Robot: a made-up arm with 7 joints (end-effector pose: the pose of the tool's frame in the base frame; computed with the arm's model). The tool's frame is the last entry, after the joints. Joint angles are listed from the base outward.
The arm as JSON. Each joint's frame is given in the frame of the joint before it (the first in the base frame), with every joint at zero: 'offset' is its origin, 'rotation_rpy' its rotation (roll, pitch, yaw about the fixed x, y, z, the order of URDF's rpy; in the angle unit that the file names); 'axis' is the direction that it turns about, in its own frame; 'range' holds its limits. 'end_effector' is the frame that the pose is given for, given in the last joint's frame.
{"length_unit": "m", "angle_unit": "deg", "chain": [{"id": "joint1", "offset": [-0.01, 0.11, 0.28], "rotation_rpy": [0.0, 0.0, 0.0], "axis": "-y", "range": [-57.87, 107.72]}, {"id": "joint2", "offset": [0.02, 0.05, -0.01], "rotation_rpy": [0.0, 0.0, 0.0], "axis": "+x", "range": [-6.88, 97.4]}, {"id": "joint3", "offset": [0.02, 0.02, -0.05], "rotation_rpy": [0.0, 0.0, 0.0], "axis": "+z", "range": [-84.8, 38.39]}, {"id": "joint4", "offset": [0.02, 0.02, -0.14], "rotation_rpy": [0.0, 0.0, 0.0], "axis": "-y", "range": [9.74, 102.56]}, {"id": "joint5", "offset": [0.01, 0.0, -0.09], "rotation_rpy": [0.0, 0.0, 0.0], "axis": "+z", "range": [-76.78, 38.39]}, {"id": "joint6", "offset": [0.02, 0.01, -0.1], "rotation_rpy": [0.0, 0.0, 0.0], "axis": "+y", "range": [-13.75, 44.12]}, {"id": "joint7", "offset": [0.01, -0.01, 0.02], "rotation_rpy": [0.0, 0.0, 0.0], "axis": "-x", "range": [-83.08, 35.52]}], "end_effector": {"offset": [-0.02, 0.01, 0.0], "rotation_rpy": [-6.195, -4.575, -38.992]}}
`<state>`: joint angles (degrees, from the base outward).
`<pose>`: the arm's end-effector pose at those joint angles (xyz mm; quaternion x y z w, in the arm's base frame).
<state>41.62 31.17 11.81 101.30 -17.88 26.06 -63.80</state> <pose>195.0 285.9 354.6 0.7873 -0.4457 0.2856 0.3160</pose>
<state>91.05 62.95 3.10 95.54 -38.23 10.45 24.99</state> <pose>19.1 313.9 508.6 0.9067 -0.3511 -0.1545 0.1751</pose>
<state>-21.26 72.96 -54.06 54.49 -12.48 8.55 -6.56</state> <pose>73.5 385.1 47.5 0.1743 0.2055 -0.8664 0.4204</pose>
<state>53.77 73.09 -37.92 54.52 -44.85 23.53 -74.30</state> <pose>221.4 385.8 326.5 -0.9830 -0.0289 0.1636 0.0784</pose>
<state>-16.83 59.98 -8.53 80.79 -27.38 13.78 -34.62</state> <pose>179.2 328.9 125.0 0.6803 -0.1660 -0.6136 0.3649</pose>
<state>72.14 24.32 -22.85 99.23 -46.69 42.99 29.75</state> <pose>195.5 174.5 438.5 0.6581 -0.5022 -0.4349 0.3544</pose>
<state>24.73 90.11 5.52 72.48 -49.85 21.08 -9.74</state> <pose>177.6 371.8 411.1 0.9045 0.1433 -0.3425 0.2099</pose>
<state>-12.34 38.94 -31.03 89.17 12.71 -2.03 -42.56</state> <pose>159.7 231.4 61.2 0.3722 -0.4797 -0.4056 0.6832</pose>
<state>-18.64 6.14 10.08 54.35 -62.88 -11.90 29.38</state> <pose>100.8 257.4 -50.1 -0.0223 -0.1433 -0.7962 0.5874</pose>
